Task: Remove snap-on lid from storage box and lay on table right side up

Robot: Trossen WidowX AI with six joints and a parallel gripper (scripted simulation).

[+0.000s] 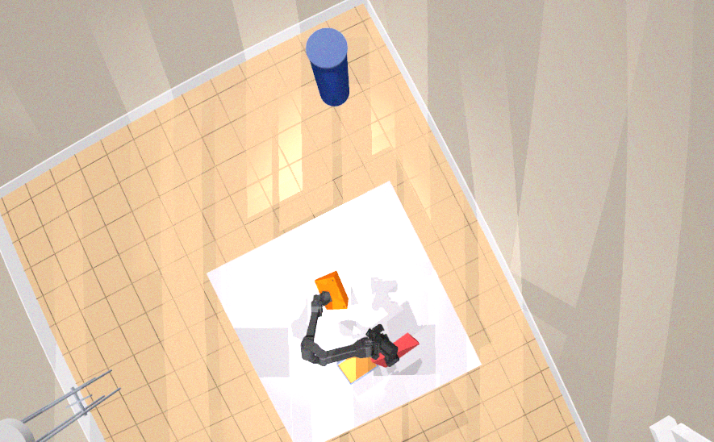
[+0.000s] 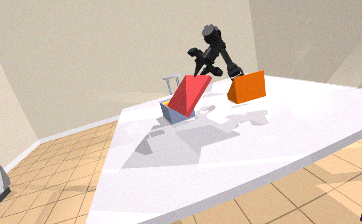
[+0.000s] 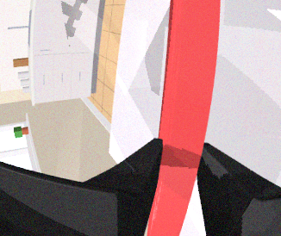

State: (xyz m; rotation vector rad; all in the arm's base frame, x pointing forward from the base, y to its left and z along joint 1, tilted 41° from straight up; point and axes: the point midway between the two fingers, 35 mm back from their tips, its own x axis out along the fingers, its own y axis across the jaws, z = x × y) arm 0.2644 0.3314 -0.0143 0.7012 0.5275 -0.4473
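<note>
The red lid is 6 cm ahead of my gripper tip, 3 cm to the left of it and 5 cm below it. The rest, counted from my gripper tip: storage box: 13 cm ahead, 22 cm to the right, 19 cm below.
</note>
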